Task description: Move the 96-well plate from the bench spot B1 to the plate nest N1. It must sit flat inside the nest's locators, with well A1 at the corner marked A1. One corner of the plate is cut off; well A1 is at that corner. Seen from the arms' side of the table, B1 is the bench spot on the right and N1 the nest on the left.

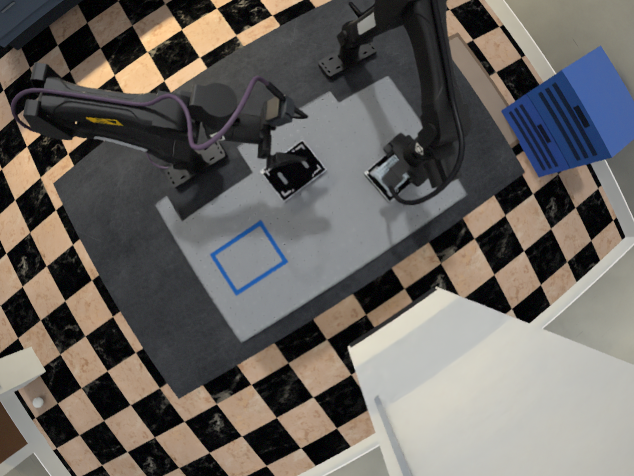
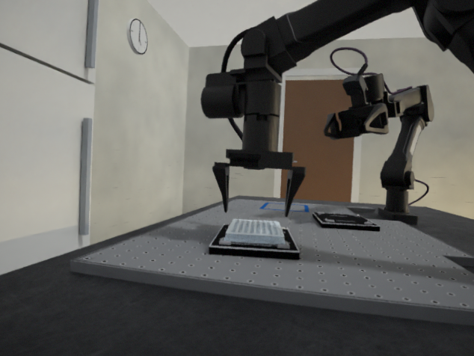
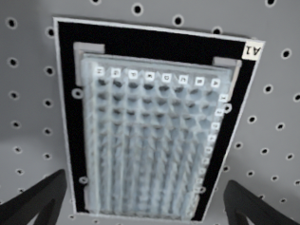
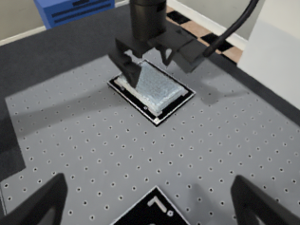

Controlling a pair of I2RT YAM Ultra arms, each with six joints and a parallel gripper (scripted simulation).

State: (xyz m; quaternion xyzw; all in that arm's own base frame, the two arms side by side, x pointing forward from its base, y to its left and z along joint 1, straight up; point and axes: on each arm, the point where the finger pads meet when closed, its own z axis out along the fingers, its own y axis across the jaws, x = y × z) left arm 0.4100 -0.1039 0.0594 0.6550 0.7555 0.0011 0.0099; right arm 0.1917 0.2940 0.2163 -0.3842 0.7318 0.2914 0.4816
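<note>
Now: the clear 96-well plate 40 mm below my left hand.
</note>
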